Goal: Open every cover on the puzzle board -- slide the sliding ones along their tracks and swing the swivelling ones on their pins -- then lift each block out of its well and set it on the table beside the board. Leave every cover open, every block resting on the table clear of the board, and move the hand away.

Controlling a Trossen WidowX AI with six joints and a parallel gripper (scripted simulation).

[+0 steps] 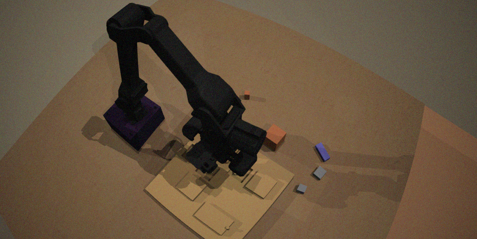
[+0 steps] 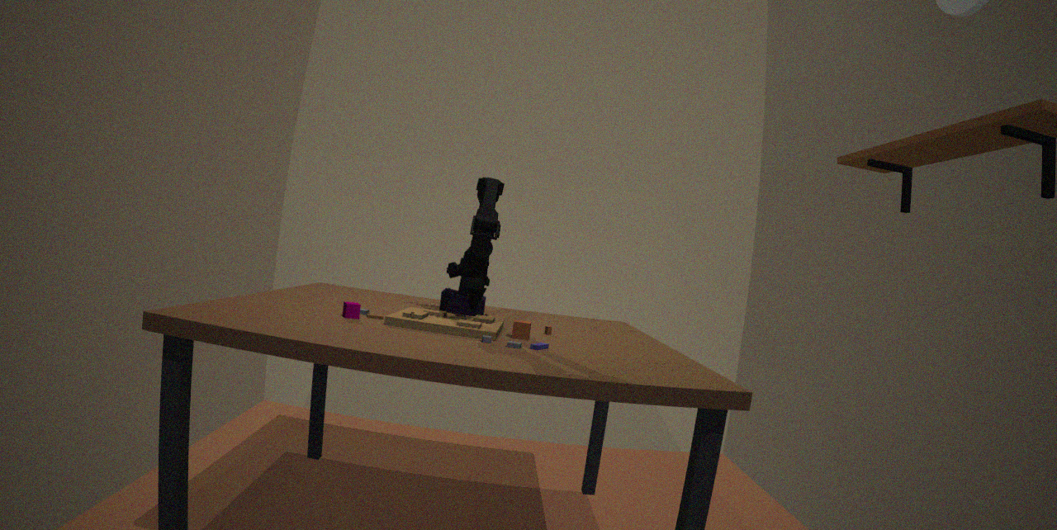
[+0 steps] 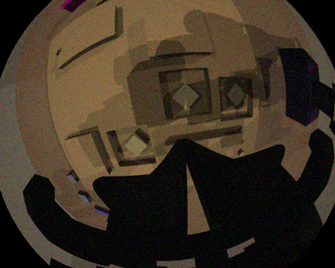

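My gripper tip is now 50 mm short of the tan puzzle board, 50 mm to the left of it and 30 mm above it. The rest, counted from my gripper tip: blue-violet bar: 190 mm ahead, 230 mm to the left, 40 mm below; then small orange block: 110 mm behind, 210 mm to the left, 40 mm below; then orange cube: 50 mm ahead, 160 mm to the left, 30 mm below.
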